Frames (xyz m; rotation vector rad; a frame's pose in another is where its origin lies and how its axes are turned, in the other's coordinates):
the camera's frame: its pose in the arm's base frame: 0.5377 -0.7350 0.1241 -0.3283 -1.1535 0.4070
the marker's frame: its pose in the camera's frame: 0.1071 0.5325 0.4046 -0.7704 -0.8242 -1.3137
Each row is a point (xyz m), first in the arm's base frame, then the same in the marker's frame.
Working: the arm's base frame: its pose in the marker's frame: -0.0595 -0.0232 0.2556 -0.0199 2.0243 1.1963

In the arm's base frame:
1: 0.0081 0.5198 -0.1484
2: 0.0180 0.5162 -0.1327
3: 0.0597 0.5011 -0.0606
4: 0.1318 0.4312 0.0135
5: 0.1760 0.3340 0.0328
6: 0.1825 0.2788 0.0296
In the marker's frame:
1: -0.3492 0.1585 0.6743
2: -0.3453 0.1717 0.6614
3: -0.3254 0.2321 0.6054
4: -0.3053 0.2739 0.4896
5: -0.2884 0.2495 0.3852
6: -0.2742 0.2186 0.3412

